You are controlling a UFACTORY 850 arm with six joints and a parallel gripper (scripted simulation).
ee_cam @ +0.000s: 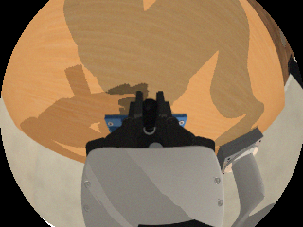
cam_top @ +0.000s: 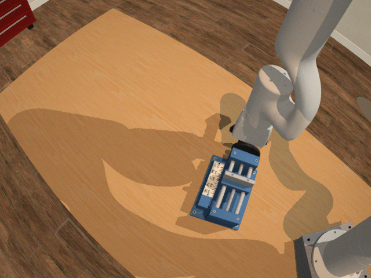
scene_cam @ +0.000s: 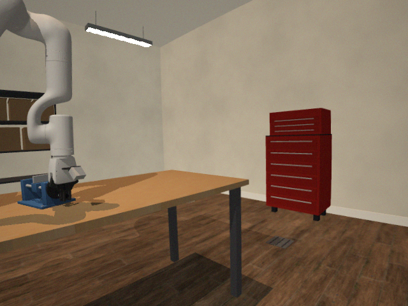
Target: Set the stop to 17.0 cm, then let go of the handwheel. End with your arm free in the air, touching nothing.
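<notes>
The black handwheel lies 1 cm behind my hand, 2 cm to the left of it and 1 cm above it. Also, from my hand: grey stop bar: 6 cm behind, 13 cm to the left, 4 cm above.
</notes>
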